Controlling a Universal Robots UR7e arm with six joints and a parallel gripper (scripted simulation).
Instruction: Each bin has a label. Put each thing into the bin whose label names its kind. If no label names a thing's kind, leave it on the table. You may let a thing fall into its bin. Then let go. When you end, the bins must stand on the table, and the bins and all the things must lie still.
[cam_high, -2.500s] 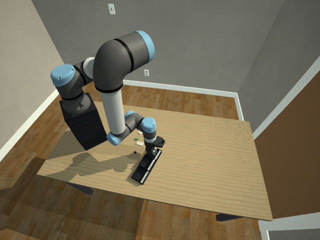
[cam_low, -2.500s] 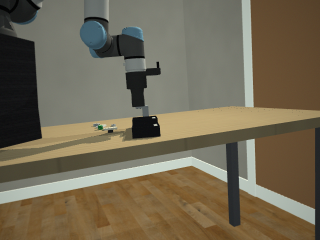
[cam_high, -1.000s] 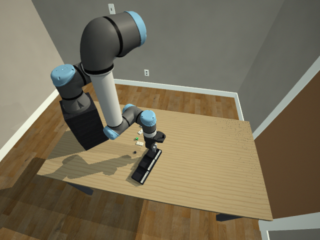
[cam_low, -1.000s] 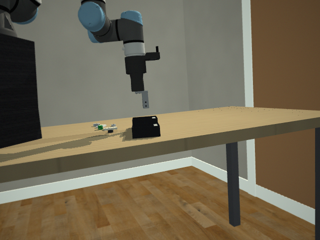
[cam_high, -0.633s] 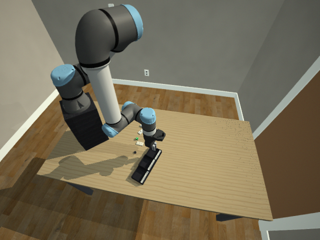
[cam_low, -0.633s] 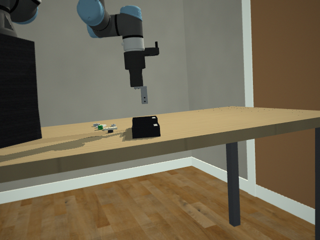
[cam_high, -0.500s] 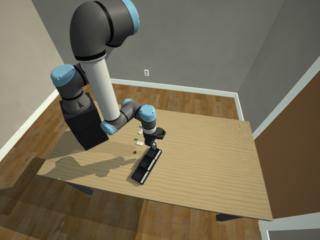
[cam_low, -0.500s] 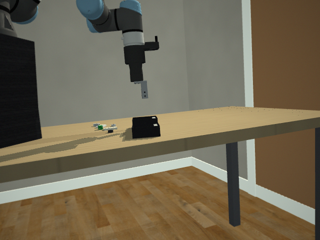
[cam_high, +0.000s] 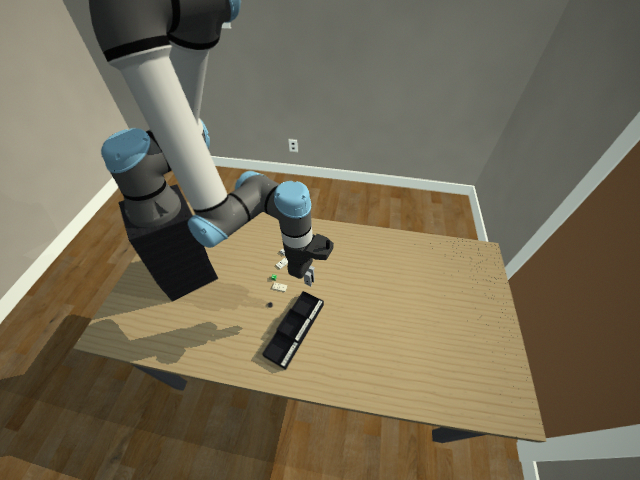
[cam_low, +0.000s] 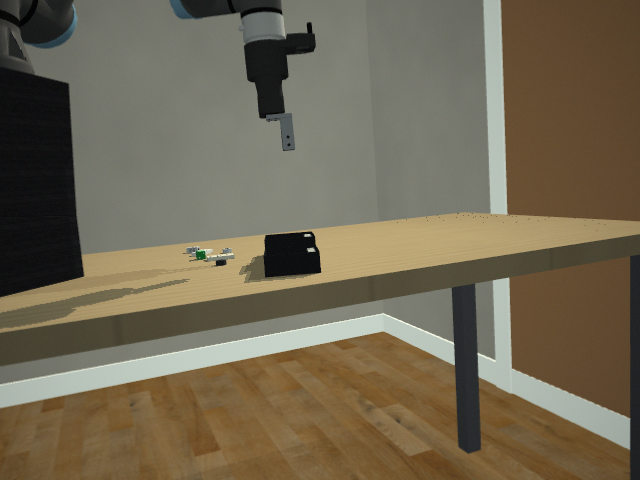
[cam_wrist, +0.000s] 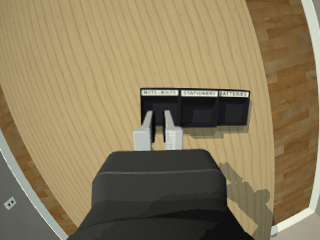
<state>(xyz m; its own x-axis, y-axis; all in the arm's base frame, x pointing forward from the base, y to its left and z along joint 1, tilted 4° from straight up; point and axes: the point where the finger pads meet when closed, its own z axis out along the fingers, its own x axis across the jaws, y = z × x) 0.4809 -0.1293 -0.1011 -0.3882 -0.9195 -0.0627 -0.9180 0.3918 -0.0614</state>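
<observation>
Now: hand 21 cm above the white rectangular piece, 19 cm to the right of it and 13 cm past it. From my hand the other things lie so: black piece: 21 cm below, 15 cm behind, 1 cm to the left; metal nut: 21 cm below, 16 cm to the left, 8 cm behind; cream plate: 21 cm below, 13 cm behind, 8 cm to the left.
</observation>
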